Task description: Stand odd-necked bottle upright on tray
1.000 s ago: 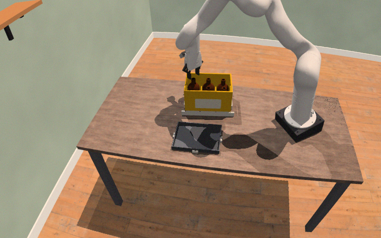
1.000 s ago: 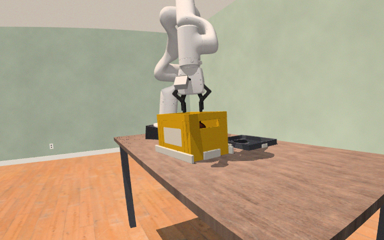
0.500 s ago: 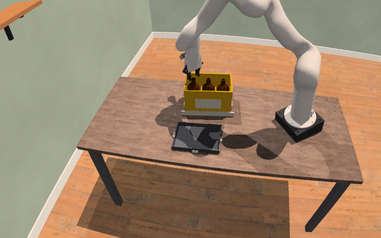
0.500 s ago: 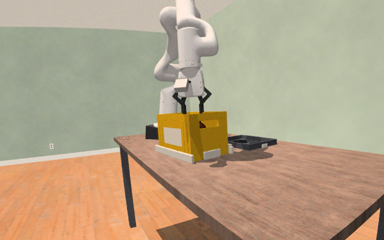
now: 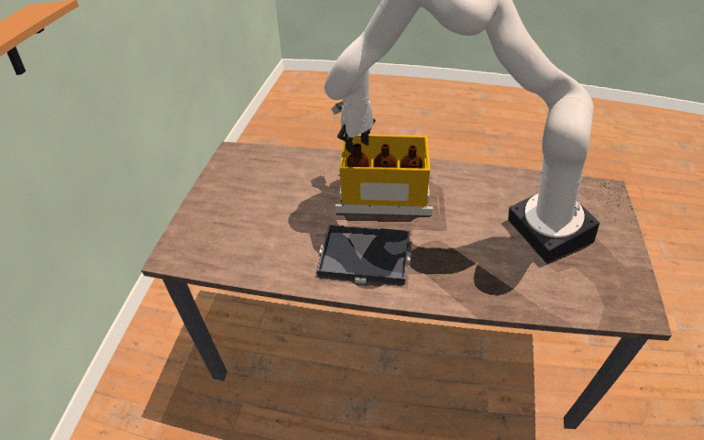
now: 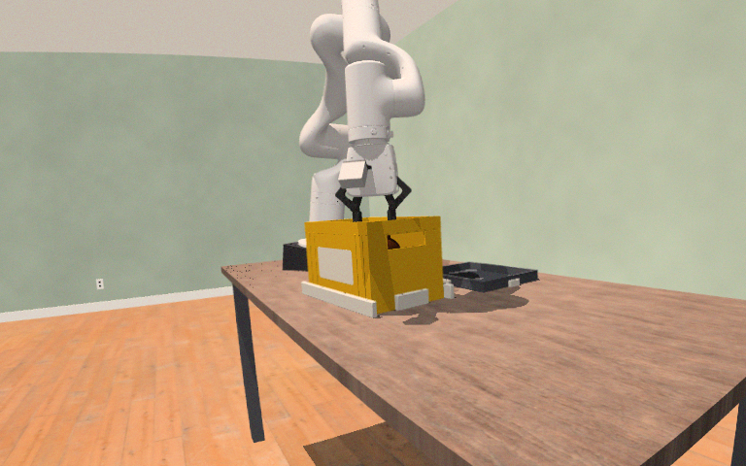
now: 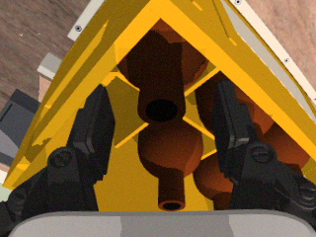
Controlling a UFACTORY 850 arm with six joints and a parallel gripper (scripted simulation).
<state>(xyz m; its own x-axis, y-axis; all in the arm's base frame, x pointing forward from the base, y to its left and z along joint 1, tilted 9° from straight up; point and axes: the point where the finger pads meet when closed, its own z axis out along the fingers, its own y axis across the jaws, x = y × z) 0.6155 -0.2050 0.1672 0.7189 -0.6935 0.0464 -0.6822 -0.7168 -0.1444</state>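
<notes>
My gripper is now 90 mm past the yellow crate, 40 mm to the right of it and 90 mm above it. Round my hand: dark tray 50 mm behind, 330 mm to the left, 160 mm below.
</notes>
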